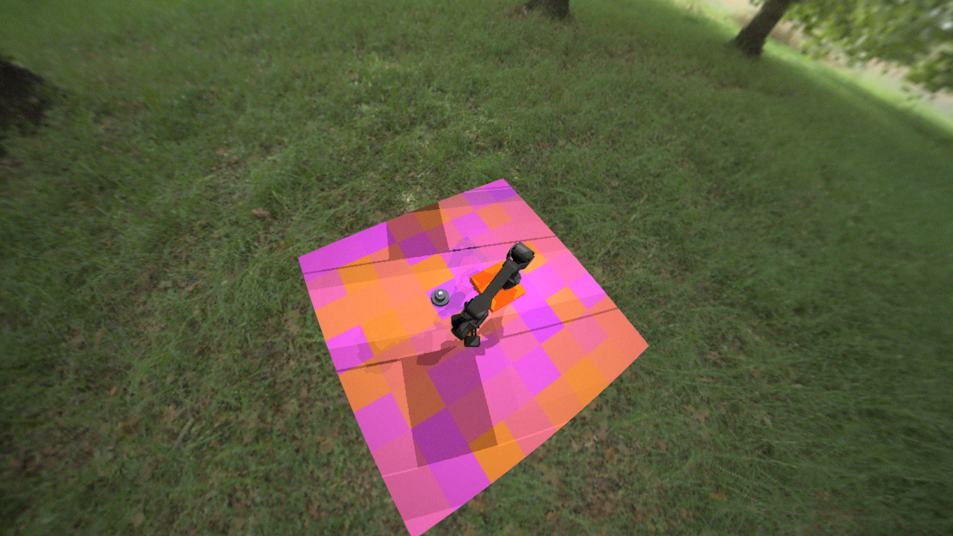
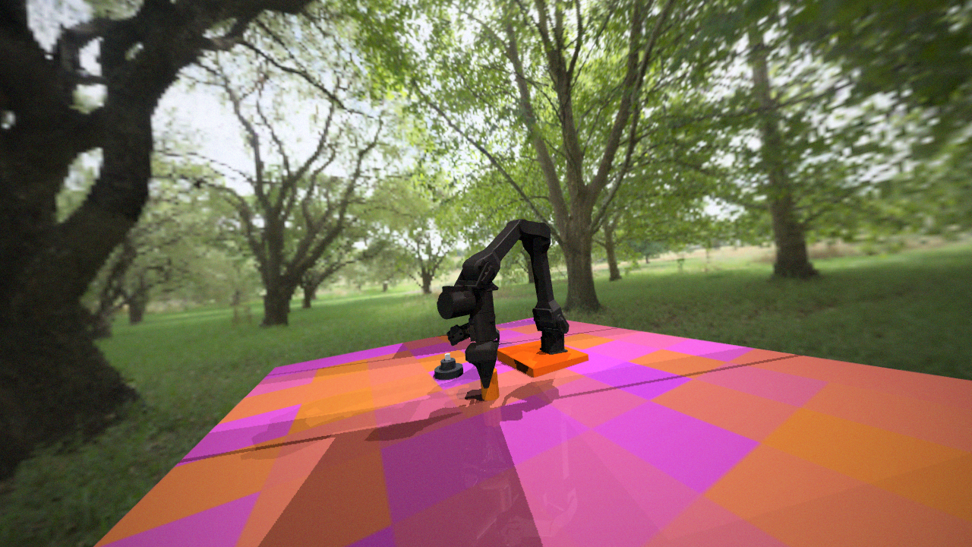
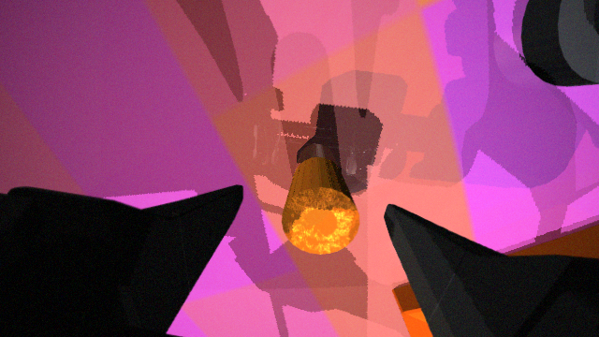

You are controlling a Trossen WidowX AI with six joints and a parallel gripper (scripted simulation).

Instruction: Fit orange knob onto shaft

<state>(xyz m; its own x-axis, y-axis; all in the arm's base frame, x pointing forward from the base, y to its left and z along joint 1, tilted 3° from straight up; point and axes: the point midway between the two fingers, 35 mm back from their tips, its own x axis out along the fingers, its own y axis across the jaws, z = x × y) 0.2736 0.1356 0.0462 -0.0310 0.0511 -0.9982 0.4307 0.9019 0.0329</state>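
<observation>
Now: gripper tip right at the orange knob. From my gripper tip the other things lie so: round pedestal 50 mm ahead, 200 mm to the right, 10 mm below.
</observation>
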